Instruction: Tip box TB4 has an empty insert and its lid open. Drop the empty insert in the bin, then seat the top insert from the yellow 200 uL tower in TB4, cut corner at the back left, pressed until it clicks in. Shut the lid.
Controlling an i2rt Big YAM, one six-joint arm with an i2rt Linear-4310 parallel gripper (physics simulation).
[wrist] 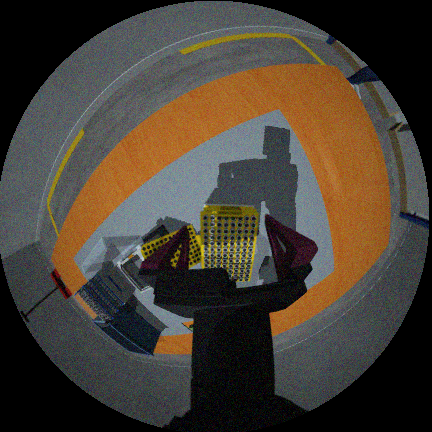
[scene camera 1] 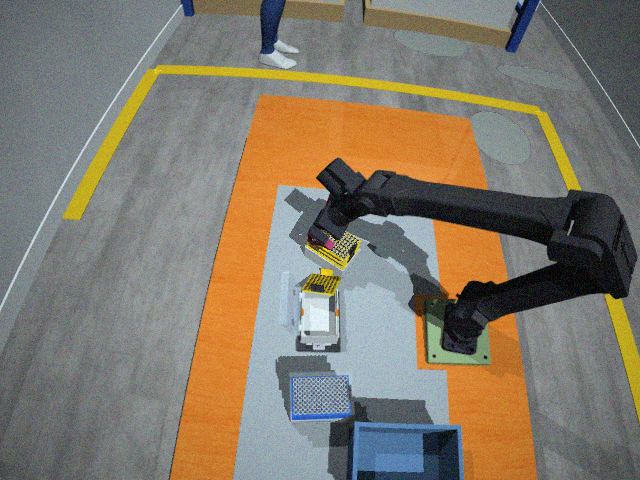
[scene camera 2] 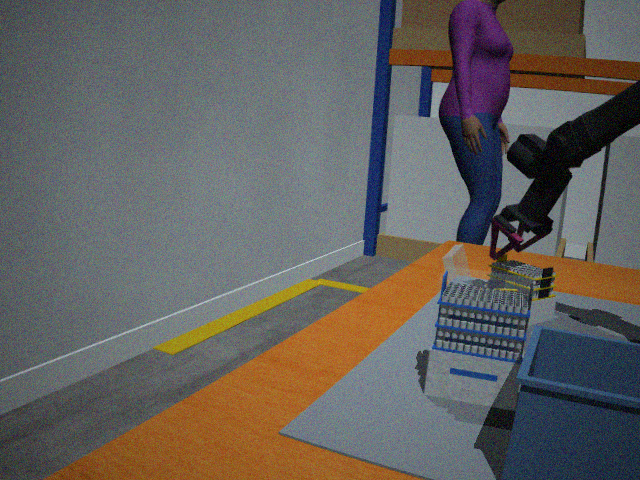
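Note:
The yellow tower (scene camera 1: 347,248) (scene camera 2: 522,271) (wrist: 230,245) stands at the back of the grey mat, its top insert full of tips. My gripper (scene camera 1: 321,242) (scene camera 2: 505,248) (wrist: 225,223) is open and empty above it, fingertips on either side of it in the wrist view. The empty yellow insert (scene camera 1: 323,285) (wrist: 159,244) lies tilted at the back end of white box TB4 (scene camera 1: 318,341) (wrist: 132,272); a finger partly covers it in the wrist view. TB4's clear lid (scene camera 1: 285,298) (scene camera 2: 454,262) stands open on the left. The bin (scene camera 1: 406,427) (scene camera 2: 578,388) (wrist: 132,335) is blue.
A blue tip tower (scene camera 1: 320,397) (scene camera 2: 478,325) (wrist: 100,300) stands between TB4 and the bin. The arm's green base plate (scene camera 1: 435,356) is right of TB4. The grey mat (scene camera 1: 382,330) lies on the orange table top (scene camera 1: 361,134). A person (scene camera 1: 270,31) (scene camera 2: 480,103) stands behind the table.

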